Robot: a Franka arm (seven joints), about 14 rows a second.
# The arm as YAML. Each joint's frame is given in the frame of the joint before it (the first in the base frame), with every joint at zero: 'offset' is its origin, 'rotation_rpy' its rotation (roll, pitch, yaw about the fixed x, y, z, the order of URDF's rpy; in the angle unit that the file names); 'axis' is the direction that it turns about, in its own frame. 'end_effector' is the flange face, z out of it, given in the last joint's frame.
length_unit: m
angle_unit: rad
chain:
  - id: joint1
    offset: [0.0, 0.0, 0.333]
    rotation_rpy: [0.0, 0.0, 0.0]
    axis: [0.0, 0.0, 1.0]
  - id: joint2
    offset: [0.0, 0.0, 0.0]
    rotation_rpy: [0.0, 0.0, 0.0]
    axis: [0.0, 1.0, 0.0]
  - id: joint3
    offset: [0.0, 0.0, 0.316]
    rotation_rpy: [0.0, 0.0, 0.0]
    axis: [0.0, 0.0, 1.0]
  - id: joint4
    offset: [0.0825, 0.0, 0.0]
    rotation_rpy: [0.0, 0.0, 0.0]
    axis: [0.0, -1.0, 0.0]
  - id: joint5
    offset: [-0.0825, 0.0, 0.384]
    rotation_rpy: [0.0, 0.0, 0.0]
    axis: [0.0, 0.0, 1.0]
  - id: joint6
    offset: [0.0, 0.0, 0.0]
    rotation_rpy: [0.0, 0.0, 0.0]
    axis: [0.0, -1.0, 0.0]
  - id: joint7
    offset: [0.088, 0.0, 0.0]
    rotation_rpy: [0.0, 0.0, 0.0]
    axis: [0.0, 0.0, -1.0]
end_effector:
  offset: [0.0, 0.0, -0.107]
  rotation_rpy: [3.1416, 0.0, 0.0]
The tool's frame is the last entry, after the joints.
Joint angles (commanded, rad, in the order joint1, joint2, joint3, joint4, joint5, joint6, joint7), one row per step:
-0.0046, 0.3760, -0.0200, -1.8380, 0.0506, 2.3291, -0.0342
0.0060, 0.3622, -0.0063, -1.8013, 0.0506, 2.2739, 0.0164
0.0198, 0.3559, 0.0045, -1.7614, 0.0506, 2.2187, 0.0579
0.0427, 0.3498, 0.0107, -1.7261, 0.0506, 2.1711, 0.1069
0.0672, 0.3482, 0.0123, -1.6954, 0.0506, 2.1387, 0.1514
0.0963, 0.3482, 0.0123, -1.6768, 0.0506, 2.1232, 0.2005
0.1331, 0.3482, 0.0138, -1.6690, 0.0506, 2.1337, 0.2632
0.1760, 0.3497, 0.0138, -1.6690, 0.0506, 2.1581, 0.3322
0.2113, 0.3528, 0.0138, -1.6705, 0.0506, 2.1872, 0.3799
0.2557, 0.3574, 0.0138, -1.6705, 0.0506, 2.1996, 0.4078
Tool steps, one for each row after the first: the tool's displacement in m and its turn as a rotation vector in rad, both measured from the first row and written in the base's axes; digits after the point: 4 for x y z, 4 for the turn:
0.0039, 0.0155, 0.0204, 0.0125, 0.0062, -0.0247
0.0075, 0.0315, 0.0377, 0.0220, 0.0169, -0.0397
0.0095, 0.0507, 0.0537, 0.0298, 0.0254, -0.0576
0.0113, 0.0682, 0.0662, 0.0354, 0.0278, -0.0744
0.0116, 0.0877, 0.0736, 0.0408, 0.0273, -0.0933
0.0108, 0.1131, 0.0783, 0.0507, 0.0130, -0.1175
0.0083, 0.1416, 0.0798, 0.0634, -0.0050, -0.1437
0.0061, 0.1651, 0.0800, 0.0759, -0.0250, -0.1563
0.0002, 0.1943, 0.0782, 0.0824, -0.0291, -0.1399

